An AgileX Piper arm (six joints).
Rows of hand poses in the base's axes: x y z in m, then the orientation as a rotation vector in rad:
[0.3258 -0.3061 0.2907 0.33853 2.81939 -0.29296]
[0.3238 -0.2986 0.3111 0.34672 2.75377 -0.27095]
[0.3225 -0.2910 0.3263 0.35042 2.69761 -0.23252]
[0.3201 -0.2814 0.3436 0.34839 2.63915 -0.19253]
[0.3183 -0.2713 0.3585 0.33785 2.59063 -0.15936]
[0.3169 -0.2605 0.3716 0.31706 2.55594 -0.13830]
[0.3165 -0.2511 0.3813 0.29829 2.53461 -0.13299]
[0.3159 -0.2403 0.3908 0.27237 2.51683 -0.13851]
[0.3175 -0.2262 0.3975 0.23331 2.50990 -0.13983]
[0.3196 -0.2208 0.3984 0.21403 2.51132 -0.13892]
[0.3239 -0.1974 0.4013 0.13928 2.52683 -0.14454]
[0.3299 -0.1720 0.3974 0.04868 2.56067 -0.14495]
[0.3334 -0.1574 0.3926 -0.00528 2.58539 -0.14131]
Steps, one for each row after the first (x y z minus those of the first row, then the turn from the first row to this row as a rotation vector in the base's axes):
[-0.0020 0.0075 0.0204 0.00428 -0.06765 -0.00278]
[-0.0033 0.0151 0.0356 0.02149 -0.12882 -0.00093]
[-0.0057 0.0247 0.0529 0.03957 -0.19245 0.00508]
[-0.0075 0.0348 0.0678 0.05420 -0.24538 0.01654]
[-0.0089 0.0456 0.0809 0.06154 -0.28319 0.03436]
[-0.0093 0.0550 0.0906 0.05988 -0.30547 0.04906]
[-0.0099 0.0658 0.1001 0.05000 -0.32281 0.06800]
[-0.0083 0.0799 0.1068 0.04337 -0.32992 0.09729]
[-0.0062 0.0853 0.1077 0.04204 -0.32869 0.11186]
[-0.0019 0.1087 0.1106 0.03189 -0.31161 0.16681]
[0.0041 0.1341 0.1067 0.02714 -0.27446 0.23259]
[0.0076 0.1487 0.1019 0.02809 -0.24708 0.27125]

